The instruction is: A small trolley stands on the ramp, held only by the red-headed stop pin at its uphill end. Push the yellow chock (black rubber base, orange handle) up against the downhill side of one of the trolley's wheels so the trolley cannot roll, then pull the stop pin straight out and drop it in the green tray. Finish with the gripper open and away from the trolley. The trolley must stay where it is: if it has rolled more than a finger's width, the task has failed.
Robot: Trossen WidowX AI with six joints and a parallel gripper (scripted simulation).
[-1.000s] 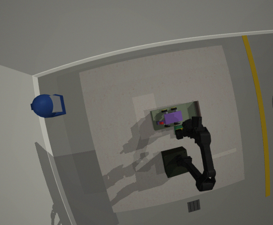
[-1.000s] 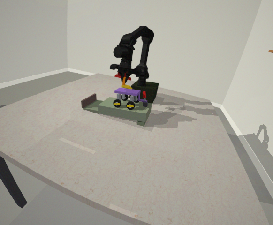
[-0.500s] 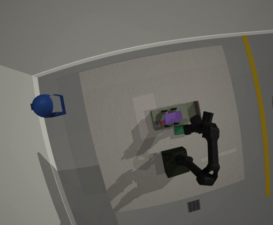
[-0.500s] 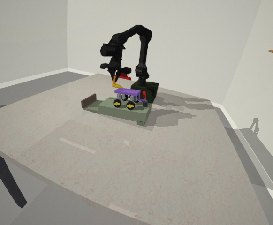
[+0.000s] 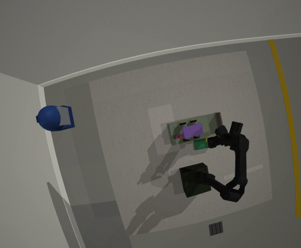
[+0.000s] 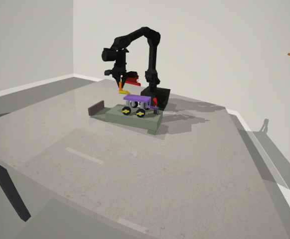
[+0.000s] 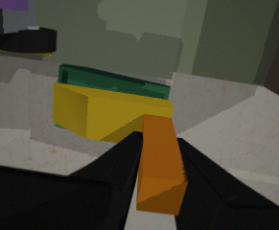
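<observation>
Now: gripper tip 110 mm short of the stop pin, 220 mm to the right of it and 30 mm above it. Also, from my gripper tip: trolley 110 mm ahead, 120 mm to the left, 50 mm below; then chock 10 mm ahead, 20 mm to the left, 10 mm below; then green tray 30 mm behind, 60 mm to the left, 160 mm below.
</observation>
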